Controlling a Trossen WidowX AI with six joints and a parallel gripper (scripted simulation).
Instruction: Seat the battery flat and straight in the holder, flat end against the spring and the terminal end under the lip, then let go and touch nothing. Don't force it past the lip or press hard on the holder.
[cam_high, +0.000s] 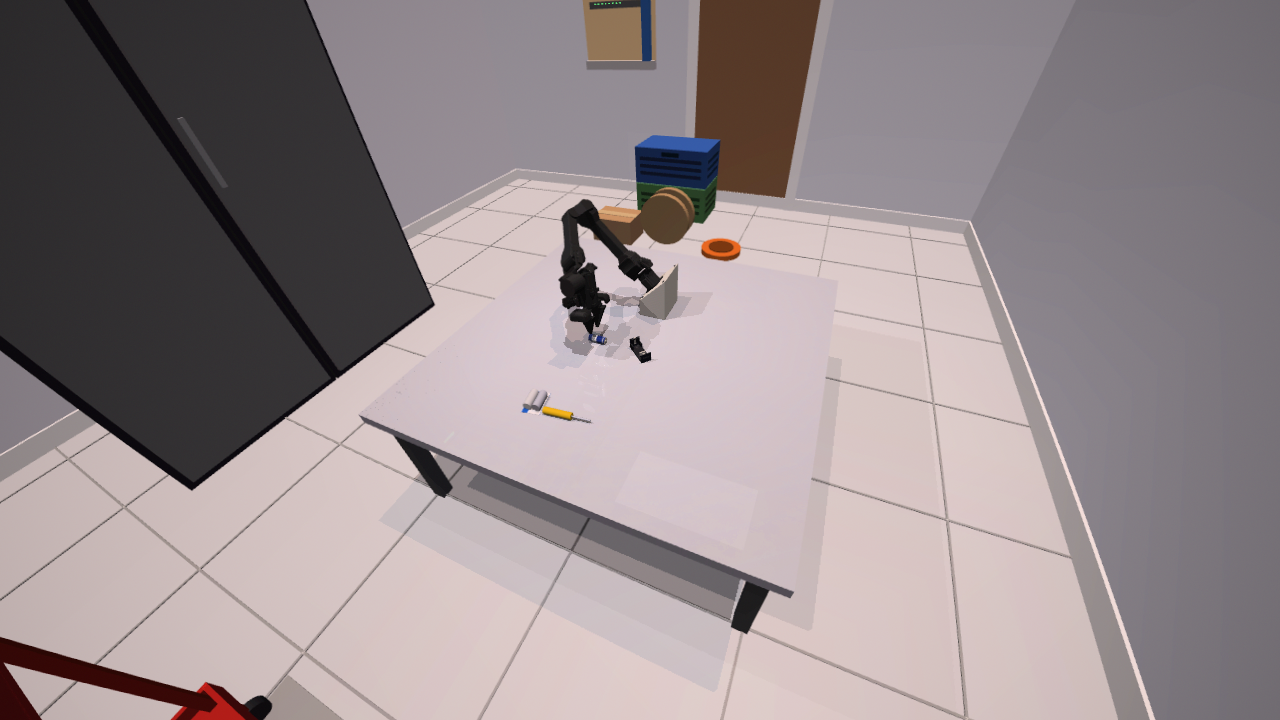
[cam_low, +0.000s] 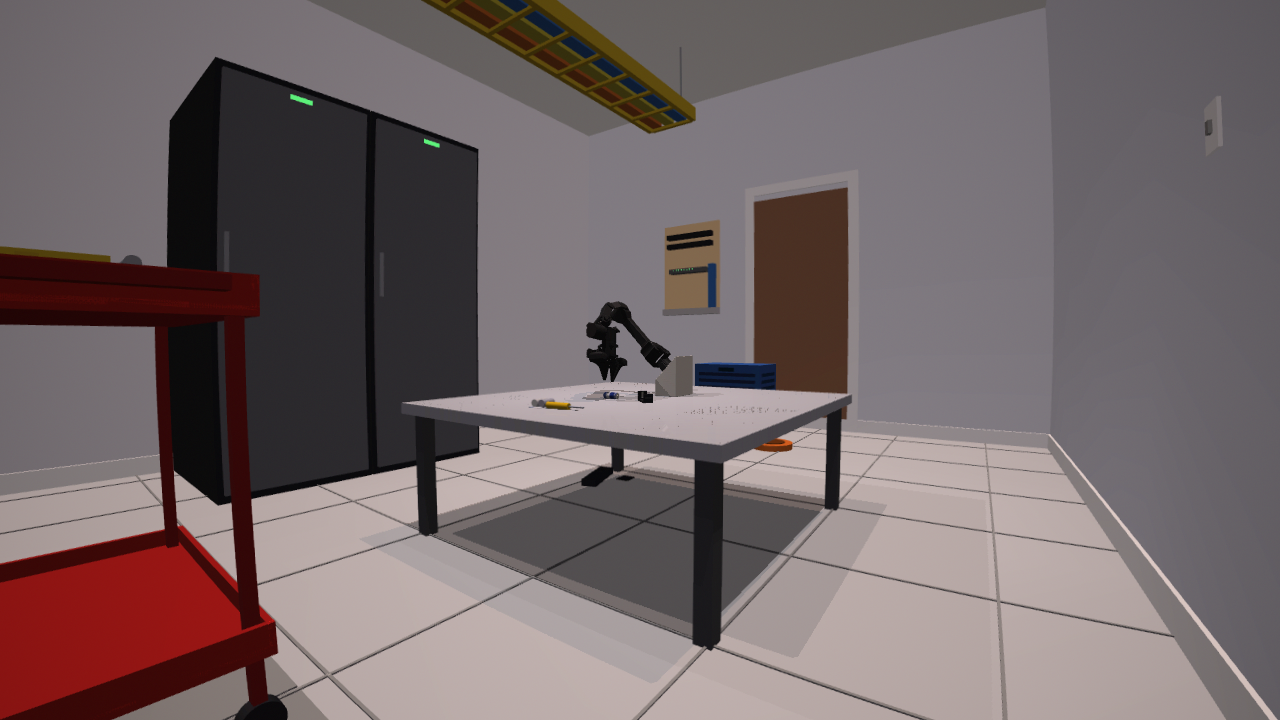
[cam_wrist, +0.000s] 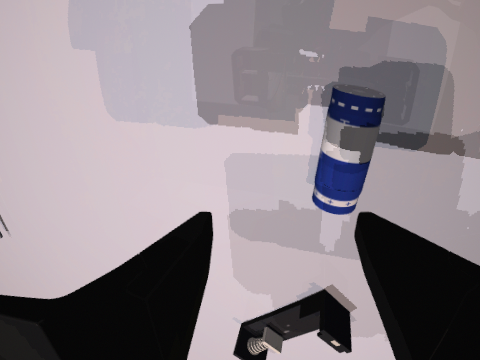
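Right now the grey battery is 3 cm behind my gripper tip, 1 cm to the right of it and 6 cm below it. The rest, counted from my gripper tip: yellow-handled screwdriver: 32 cm ahead, 8 cm to the left, 6 cm below.
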